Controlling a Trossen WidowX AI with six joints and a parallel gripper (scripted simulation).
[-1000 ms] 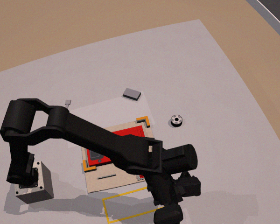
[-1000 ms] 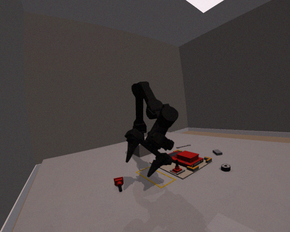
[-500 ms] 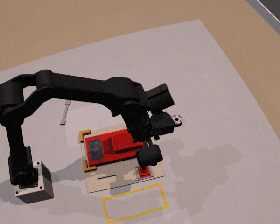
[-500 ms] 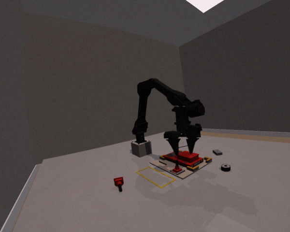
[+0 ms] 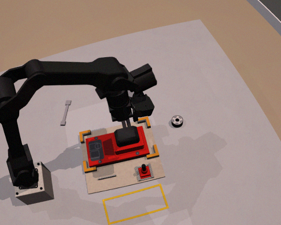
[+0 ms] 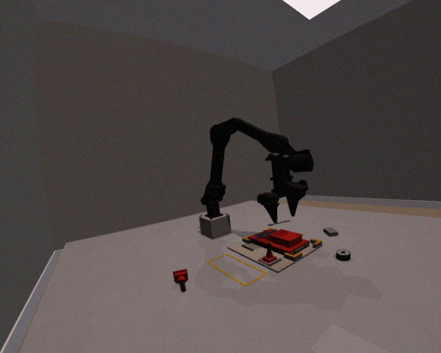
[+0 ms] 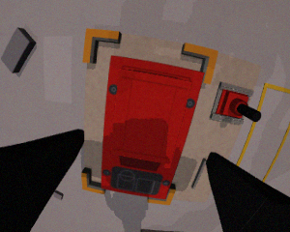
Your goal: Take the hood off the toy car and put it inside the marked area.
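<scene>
Now: the red hood 6 cm below my gripper tip. Round my gripper tip: black wheel 18 cm ahead, 9 cm below, 6 cm to the left; then thin grey tool 22 cm behind, 19 cm to the left, 10 cm below.
</scene>
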